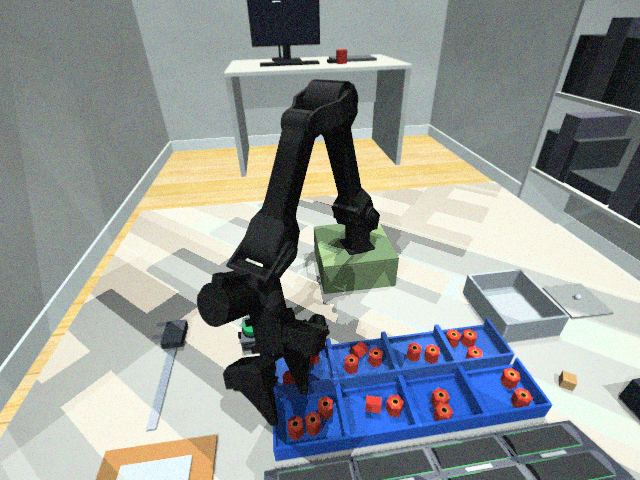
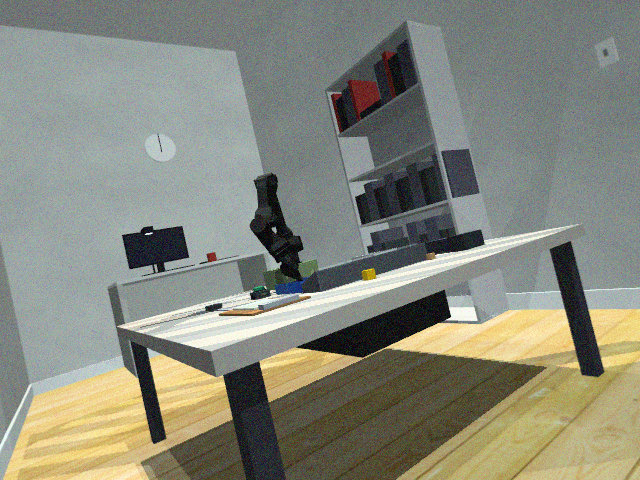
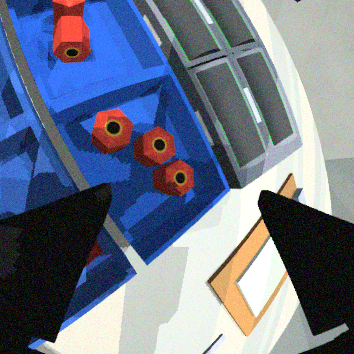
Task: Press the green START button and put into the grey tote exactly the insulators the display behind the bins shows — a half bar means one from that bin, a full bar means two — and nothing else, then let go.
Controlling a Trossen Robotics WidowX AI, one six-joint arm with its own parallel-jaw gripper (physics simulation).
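Frame: origin at the arm's base, x up, y left, z back, level; millimetres.
Where they show: gripper, between the fingertips: (image 1: 290,408) (image 2: 299,275) (image 3: 187,194); arm's base, origin of its link: (image 1: 357,245).
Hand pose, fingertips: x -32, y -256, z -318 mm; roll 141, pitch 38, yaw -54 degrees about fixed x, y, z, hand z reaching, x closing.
Observation:
Each offset is from my fingertips to the centre of the thing. "pt": to the spot under its first point.
My gripper (image 1: 288,405) (image 3: 187,194) is open and empty, low at the left end of the blue bins @[dx -34, dy +24, dz -8 mm] (image 1: 361,439) (image 2: 289,287) (image 3: 200,145). One finger is near the left front bin's outer wall; the other is near the divider between rows. Three red insulators @[dx -33, dy +29, dz -16 mm] (image 1: 312,422) (image 3: 154,146) stand in that bin. Other bins hold two or three; the left back bin is partly hidden. The green START button @[dx -31, dy -23, dz +201 mm] (image 1: 248,327) (image 2: 259,289) is partly behind the arm. The grey tote @[dx -24, dy +504, dz +73 mm] (image 1: 537,329) is empty. The display (image 1: 444,465) (image 2: 382,264) (image 3: 231,65) shows several white bars; I cannot tell every bar's length.
A grey lid @[dx -48, dy +670, dz +46 mm] (image 1: 589,305) lies beside the tote. A wooden cube (image 1: 567,380) (image 2: 430,256) is right of the bins. A yellow cube @[dx -38, dy +46, dz -238 mm] (image 2: 368,274) is by the display. An orange-framed board @[dx -42, dy -219, dz -73 mm] (image 1: 160,446) (image 3: 227,295) lies front left, and a black-headed tool @[pt dx -32, dy -176, dz +248 mm] (image 1: 174,334) lies left.

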